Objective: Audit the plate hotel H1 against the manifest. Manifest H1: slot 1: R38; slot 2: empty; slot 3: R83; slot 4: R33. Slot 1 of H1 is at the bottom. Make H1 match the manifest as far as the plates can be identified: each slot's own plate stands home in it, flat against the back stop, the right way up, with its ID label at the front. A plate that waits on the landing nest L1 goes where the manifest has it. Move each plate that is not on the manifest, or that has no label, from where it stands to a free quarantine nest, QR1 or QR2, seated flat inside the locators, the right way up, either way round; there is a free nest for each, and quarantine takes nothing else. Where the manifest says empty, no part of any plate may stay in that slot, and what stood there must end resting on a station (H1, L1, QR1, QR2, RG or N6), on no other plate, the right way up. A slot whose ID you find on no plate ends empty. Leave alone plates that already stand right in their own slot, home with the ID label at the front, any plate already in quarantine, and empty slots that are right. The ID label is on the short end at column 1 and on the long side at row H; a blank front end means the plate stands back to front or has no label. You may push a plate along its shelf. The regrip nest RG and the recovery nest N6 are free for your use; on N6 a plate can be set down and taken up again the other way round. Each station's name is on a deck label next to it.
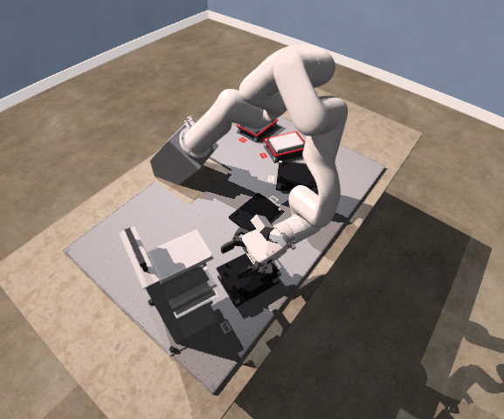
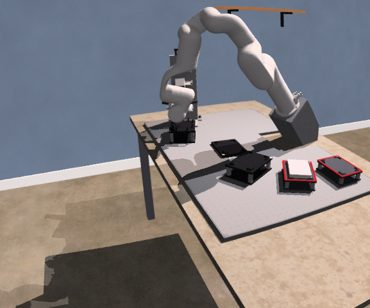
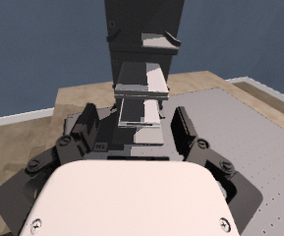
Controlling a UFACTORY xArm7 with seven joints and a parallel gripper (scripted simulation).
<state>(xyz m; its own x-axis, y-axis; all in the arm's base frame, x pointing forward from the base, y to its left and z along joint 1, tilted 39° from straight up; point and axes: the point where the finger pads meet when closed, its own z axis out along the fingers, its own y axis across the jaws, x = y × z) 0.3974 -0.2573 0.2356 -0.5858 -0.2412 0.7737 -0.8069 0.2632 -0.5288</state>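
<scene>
My hand is 13 cm to the left of the pale plate, 8 cm above it and 2 cm past it. From my hand the other things lie so: plate hotel H1: 21 cm to the right, 3 cm behind, 1 cm above; then H1 deck label: 18 cm below, 9 cm to the right, 8 cm ahead; then RG deck label: 18 cm below, 16 cm to the left, 1 cm ahead.
</scene>
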